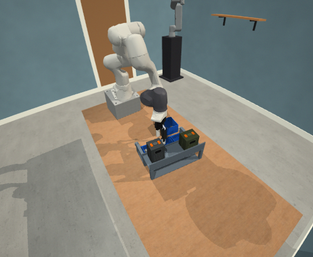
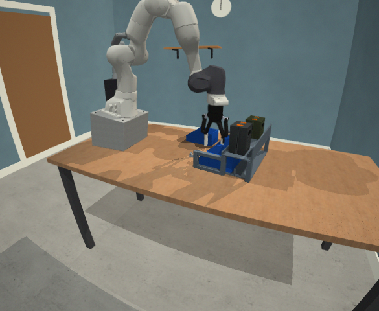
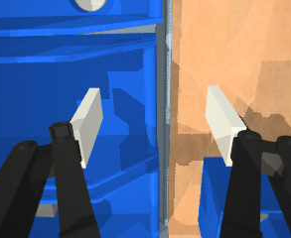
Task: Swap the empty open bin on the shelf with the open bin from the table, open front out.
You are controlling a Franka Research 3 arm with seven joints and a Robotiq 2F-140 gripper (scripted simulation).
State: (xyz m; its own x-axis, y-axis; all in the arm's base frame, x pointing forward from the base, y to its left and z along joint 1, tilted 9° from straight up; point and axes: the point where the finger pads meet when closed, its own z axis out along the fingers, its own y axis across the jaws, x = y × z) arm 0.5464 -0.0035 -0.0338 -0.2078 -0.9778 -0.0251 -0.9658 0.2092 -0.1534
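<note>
Right now my hand is 50 mm above the shelf lip and 10 mm past it. From my hand the other things lie so: black box 150 mm to the right, 150 mm ahead, 100 mm above; then green box 200 mm ahead, 90 mm above, 70 mm to the left.
</note>
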